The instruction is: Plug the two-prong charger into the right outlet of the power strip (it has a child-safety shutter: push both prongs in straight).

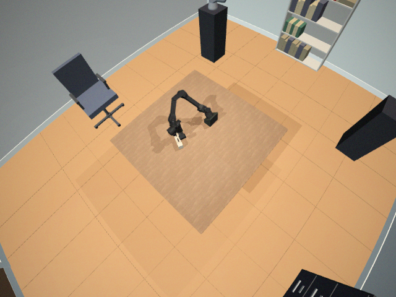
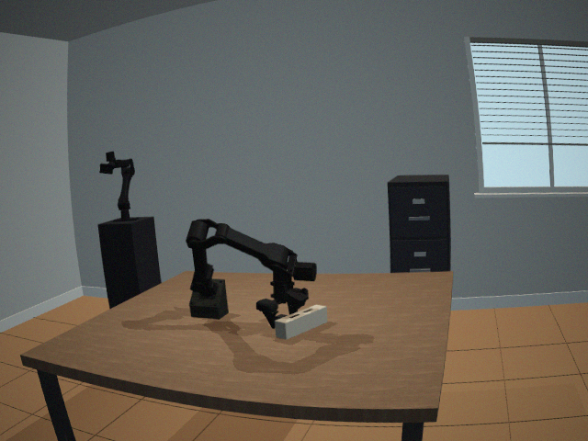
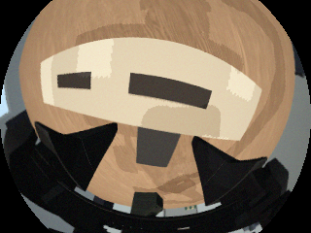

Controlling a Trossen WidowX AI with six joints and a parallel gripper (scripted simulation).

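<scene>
Now: the dark charger 20 mm ahead of my gripper tip, 10 mm to the right of it and 10 mm above it.
</scene>
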